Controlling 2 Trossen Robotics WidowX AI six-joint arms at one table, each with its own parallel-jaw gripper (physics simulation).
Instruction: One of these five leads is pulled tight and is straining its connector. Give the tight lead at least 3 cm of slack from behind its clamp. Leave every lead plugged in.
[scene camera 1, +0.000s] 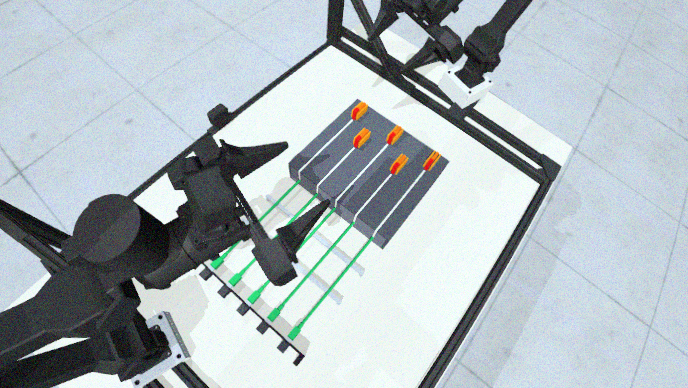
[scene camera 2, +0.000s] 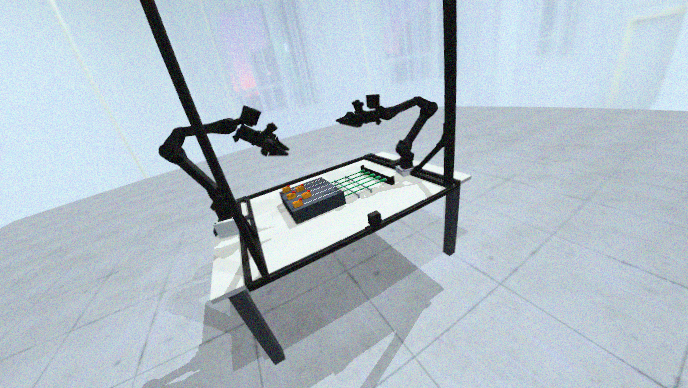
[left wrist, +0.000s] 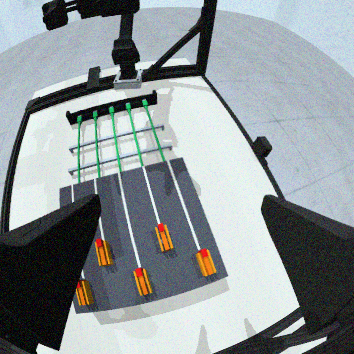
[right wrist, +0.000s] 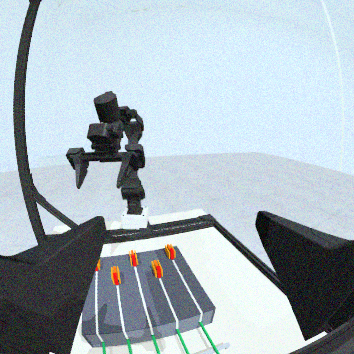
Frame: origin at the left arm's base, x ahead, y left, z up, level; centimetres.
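Where they show: left gripper, fingertip midpoint: (scene camera 1: 383, 56) (scene camera 2: 288, 152) (left wrist: 184, 203) (right wrist: 96, 187); right gripper, fingertip midpoint: (scene camera 1: 307, 171) (scene camera 2: 337, 121) (left wrist: 67, 11) (right wrist: 182, 222); left arm's base, link origin: (scene camera 1: 469, 77) (scene camera 2: 226, 216) (right wrist: 134, 210); right arm's base, link origin: (scene camera 1: 149, 349) (scene camera 2: 406, 166) (left wrist: 128, 74).
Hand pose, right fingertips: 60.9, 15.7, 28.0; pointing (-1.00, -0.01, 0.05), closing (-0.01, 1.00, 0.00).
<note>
Things, the pixels of their top centre, and the offset from my right fingertips, as dx, dy, dz. "spot": a spot on its surface instead. Level surfaces: height alone.
- black strip, surface spot: (left wrist: 103, 110) spot: +15.3, +5.1, -33.7
- white table, surface height: dz -35.7
- small black box, surface spot: (left wrist: 262, 146) (scene camera 2: 370, 214) spot: -0.4, -40.0, -30.9
Several leads run side by side, white over a dark grey block (scene camera 1: 417, 195) (scene camera 2: 320, 210) (left wrist: 180, 260) (right wrist: 156, 305) and green beyond it to green connectors, such as the end one (scene camera 1: 295, 332), at a black strip (left wrist: 103, 110). Orange clamps with red ends, such as this one (scene camera 1: 399, 164) (left wrist: 163, 237) (right wrist: 157, 269), sit staggered on the block. I cannot tell which lead is tight. My left gripper (scene camera 1: 387, 55) (scene camera 2: 286, 151) (left wrist: 184, 203) (right wrist: 96, 187) is open and empty, high beyond the clamp end. My right gripper (scene camera 1: 307, 173) (scene camera 2: 339, 120) (right wrist: 182, 222) is open and empty, high above the green leads, hiding parts of them in scene camera 1.
Two thin grey rails, one of them here (scene camera 1: 350, 265) (left wrist: 155, 129), cross under the green leads. A black frame (scene camera 1: 490, 145) edges the white table (scene camera 1: 480, 220) (scene camera 2: 320, 245), with upright posts (scene camera 2: 450, 100) at its ends. A small black box (scene camera 2: 374, 218) (left wrist: 262, 146) sits on one long side.
</note>
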